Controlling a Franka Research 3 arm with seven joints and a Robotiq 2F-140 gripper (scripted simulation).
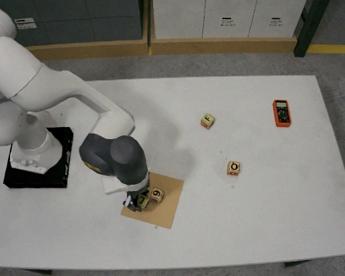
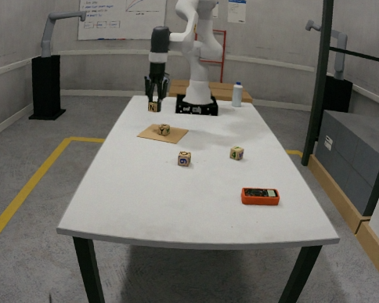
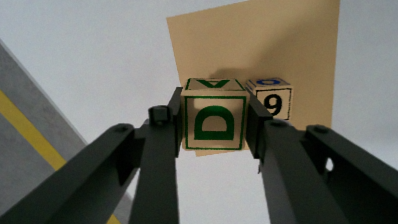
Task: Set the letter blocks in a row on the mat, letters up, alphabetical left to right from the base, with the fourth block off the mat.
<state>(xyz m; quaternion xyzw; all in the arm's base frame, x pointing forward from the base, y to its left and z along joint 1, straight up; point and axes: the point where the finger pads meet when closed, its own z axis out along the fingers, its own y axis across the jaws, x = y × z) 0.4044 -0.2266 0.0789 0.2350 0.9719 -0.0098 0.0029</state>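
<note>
The tan mat is 30 mm ahead of my hand, 50 mm to the left of it and 130 mm below it. From my hand the other things lie so: orange multimeter (610 mm ahead, 420 mm to the left, 120 mm below); then block (10 mm below); then white bottle (590 mm behind, 500 mm to the left, 50 mm below).
</note>
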